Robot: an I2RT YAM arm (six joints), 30 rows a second.
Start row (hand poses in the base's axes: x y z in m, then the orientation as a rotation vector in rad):
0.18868, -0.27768, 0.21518, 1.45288, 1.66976, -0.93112
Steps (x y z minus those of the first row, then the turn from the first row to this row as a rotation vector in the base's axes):
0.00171, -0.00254, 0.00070, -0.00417, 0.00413, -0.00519
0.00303, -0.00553, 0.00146, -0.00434, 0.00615, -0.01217
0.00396, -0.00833, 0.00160, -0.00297, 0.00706, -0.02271
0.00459, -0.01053, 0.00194, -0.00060, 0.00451, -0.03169
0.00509, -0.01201, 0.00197, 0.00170, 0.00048, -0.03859
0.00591, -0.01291, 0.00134, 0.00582, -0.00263, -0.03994
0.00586, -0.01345, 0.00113, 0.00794, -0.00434, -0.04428
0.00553, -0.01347, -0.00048, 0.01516, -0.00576, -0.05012
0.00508, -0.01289, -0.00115, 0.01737, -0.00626, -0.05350
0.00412, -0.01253, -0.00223, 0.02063, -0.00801, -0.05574
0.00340, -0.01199, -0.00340, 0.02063, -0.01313, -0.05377
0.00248, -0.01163, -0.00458, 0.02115, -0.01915, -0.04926
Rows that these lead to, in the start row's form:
0.19039, -0.28022, 0.21588, 1.45410, 1.66684, -0.94051
0.19171, -0.28321, 0.21664, 1.46019, 1.66409, -0.94620
0.19264, -0.28601, 0.21678, 1.47098, 1.65947, -0.95178
0.19327, -0.28821, 0.21712, 1.48177, 1.65393, -0.95276
0.19377, -0.28969, 0.21715, 1.49086, 1.64848, -0.95134
0.19459, -0.29059, 0.21652, 1.49563, 1.64825, -0.94642
0.19454, -0.29113, 0.21631, 1.50160, 1.64586, -0.94576
0.19421, -0.29115, 0.21470, 1.51233, 1.64627, -0.94253
0.19376, -0.29057, 0.21403, 1.51716, 1.64537, -0.94233
0.19280, -0.29021, 0.21295, 1.52188, 1.64497, -0.93967
0.19208, -0.28967, 0.21178, 1.52117, 1.64244, -0.93411
0.19116, -0.28931, 0.21060, 1.51857, 1.64113, -0.92602

